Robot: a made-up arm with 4 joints. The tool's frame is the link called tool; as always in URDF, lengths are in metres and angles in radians.
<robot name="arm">
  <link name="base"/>
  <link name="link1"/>
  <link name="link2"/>
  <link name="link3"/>
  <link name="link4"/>
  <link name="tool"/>
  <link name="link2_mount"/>
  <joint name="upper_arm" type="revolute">
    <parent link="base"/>
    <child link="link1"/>
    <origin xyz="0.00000 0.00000 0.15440" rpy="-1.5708 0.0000 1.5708"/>
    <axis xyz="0 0 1"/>
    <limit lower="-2.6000" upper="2.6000" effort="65" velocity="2.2"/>
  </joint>
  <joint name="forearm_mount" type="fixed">
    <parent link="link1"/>
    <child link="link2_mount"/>
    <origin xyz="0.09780 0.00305 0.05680"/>
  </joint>
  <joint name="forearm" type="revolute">
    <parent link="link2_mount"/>
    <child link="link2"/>
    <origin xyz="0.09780 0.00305 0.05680" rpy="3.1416 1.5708 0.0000"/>
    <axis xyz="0 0 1"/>
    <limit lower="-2.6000" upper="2.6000" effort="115" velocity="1.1"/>
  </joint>
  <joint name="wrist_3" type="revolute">
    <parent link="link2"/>
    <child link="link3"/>
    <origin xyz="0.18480 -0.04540 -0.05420" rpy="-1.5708 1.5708 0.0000"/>
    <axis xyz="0 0 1"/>
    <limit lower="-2.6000" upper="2.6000" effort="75" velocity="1.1"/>
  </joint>
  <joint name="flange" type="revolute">
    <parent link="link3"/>
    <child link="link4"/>
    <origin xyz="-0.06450 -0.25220 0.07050" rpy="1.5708 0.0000 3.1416"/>
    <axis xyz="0 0 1"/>
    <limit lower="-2.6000" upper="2.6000" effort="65" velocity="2.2"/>
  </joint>
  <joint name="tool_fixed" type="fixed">
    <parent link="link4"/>
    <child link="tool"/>
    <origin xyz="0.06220 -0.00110 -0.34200" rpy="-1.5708 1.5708 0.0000"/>
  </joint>
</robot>
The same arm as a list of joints. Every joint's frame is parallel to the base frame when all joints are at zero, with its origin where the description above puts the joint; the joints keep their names.
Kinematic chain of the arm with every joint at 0, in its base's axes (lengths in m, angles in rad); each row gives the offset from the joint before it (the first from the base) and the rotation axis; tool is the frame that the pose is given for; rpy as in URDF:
upper_arm: xyz 0.0000 0.0000 0.1544 axis -x
forearm: xyz -0.1136 0.1956 -0.0061 axis -y
wrist_3: xyz 0.1848 0.0542 -0.0454 axis +z
flange: xyz 0.2522 -0.0645 0.0705 axis -x
tool: xyz 0.3420 -0.0622 -0.0011 rpy 0.0000 0.0000 0.0000
Joint limits (rad, base to tool): -2.6000..2.6000 -2.6000..2.6000 -2.6000..2.6000 -2.6000..2.6000

